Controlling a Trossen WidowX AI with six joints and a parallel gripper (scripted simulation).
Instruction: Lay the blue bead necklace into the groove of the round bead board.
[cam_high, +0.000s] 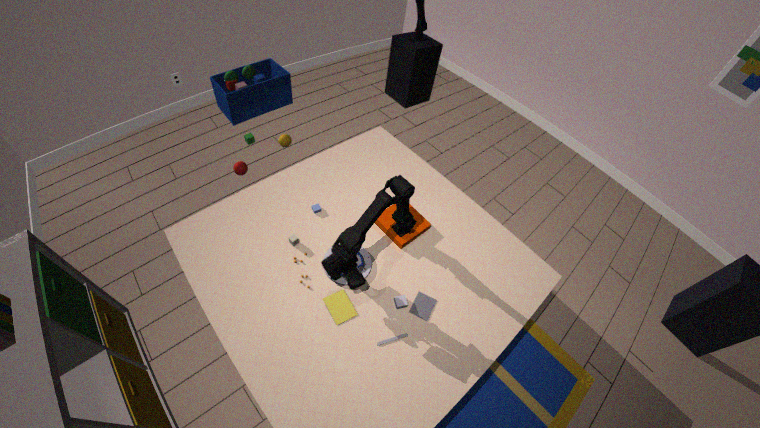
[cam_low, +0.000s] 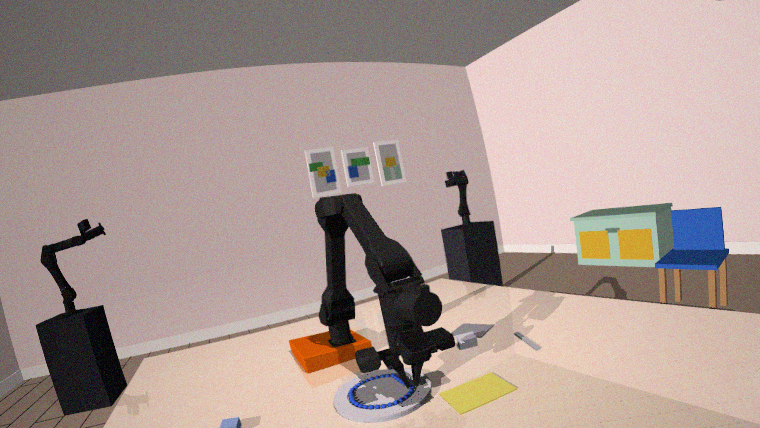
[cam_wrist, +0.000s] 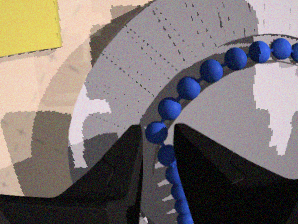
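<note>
The round bead board is 40 mm behind my gripper tip, 50 mm to the right of it and 10 mm below it. Round my gripper tip: yellow sheet: 90 mm ahead, 90 mm to the left, 10 mm below; small grey block: 110 mm behind, 210 mm to the left; pale cube: 100 mm ahead, 260 mm to the right.
</note>
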